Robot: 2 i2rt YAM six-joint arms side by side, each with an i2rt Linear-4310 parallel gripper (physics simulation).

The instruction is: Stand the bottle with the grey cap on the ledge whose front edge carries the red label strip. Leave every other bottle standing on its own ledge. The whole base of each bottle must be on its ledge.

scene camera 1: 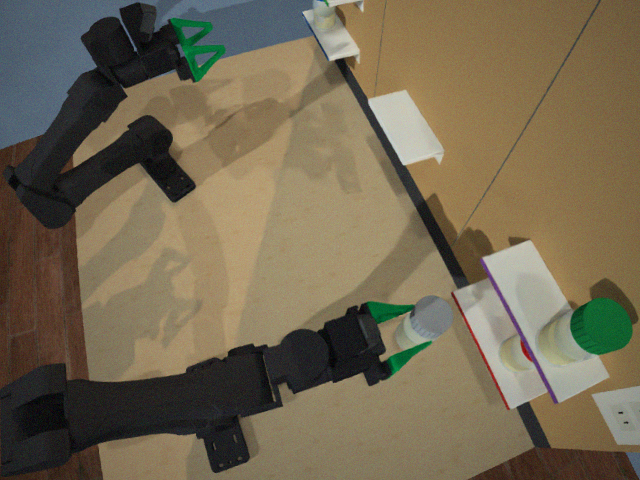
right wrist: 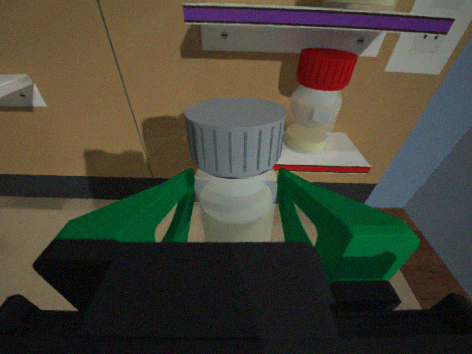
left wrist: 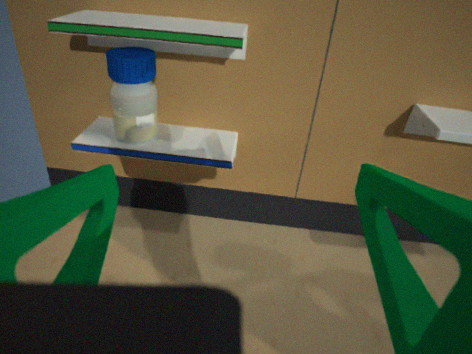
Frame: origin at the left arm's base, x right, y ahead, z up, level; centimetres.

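Seen in the pictures: left gripper, fingertip midpoint: (scene camera 1: 218,36) (left wrist: 236,178); right gripper, fingertip midpoint: (scene camera 1: 422,324) (right wrist: 235,176); left arm's base, origin of the base link: (scene camera 1: 164,170).
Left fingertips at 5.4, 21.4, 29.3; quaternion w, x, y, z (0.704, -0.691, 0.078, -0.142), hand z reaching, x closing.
Observation:
Offsets run from my left fingertips to a thing's top centre, as dx, dy, dz. "spot": to the spot under its first point.
The grey-capped bottle {+63.3, -11.1, -3.3} (scene camera 1: 413,330) (right wrist: 236,200) is upright between the fingers of my right gripper (scene camera 1: 422,325) (right wrist: 235,176), which is shut on it, in front of the red-label ledge. The red-label ledge {+73.6, -1.9, -13.3} (scene camera 1: 475,310) (right wrist: 345,155) is low on the wall. The red-capped bottle {+76.7, -2.5, -2.8} (scene camera 1: 514,353) (right wrist: 315,115) stands on it, toward its right part in the right wrist view. My left gripper (scene camera 1: 217,36) (left wrist: 236,178) is open and empty, far from these. The blue-capped bottle {-2.5, +30.5, -2.8} (scene camera 1: 324,18) (left wrist: 134,105) stands on the blue-label ledge {+0.1, +29.7, -13.3} (scene camera 1: 343,46) (left wrist: 195,142).
The purple-label ledge {spot: +68.2, +1.7, +0.7} (scene camera 1: 527,268) (right wrist: 320,18) overhangs the back of the red-label ledge and bears a green-capped bottle {+76.9, -4.1, +11.2} (scene camera 1: 563,341). A green-label ledge {+0.1, +29.7, +0.7} (left wrist: 175,25) is above the blue-capped bottle. Another white ledge {+36.9, +13.9, -6.3} (scene camera 1: 405,126) (left wrist: 452,122) is mid-wall. A wall outlet {+89.2, -4.2, +0.2} (scene camera 1: 620,415) is at the right.

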